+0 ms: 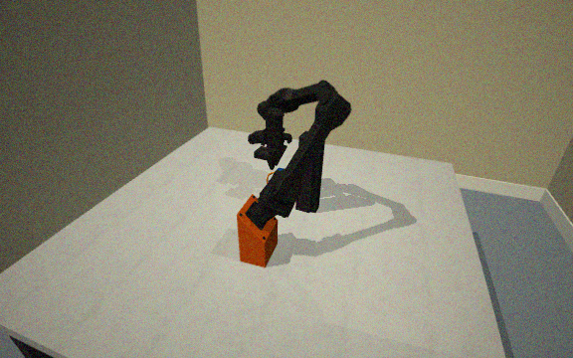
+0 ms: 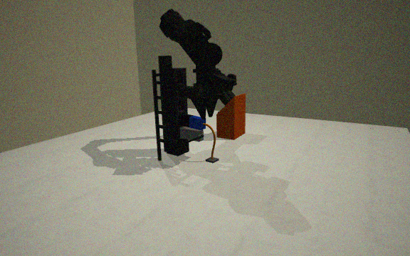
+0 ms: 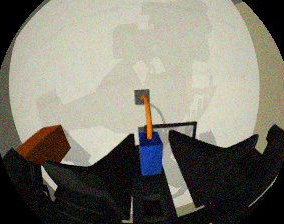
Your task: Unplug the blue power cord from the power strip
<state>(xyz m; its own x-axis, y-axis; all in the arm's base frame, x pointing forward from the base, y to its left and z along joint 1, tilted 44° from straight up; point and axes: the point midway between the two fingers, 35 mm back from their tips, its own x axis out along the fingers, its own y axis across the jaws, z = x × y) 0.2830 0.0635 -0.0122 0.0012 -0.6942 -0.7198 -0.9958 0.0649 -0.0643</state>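
My gripper tip is 6 cm to the left of the blue plug and 1 cm above it. Round my gripper tip: black ladder-like rack 8 cm ahead, 13 cm to the right, 1 cm above; dark pad 2 cm to the left, 13 cm below.
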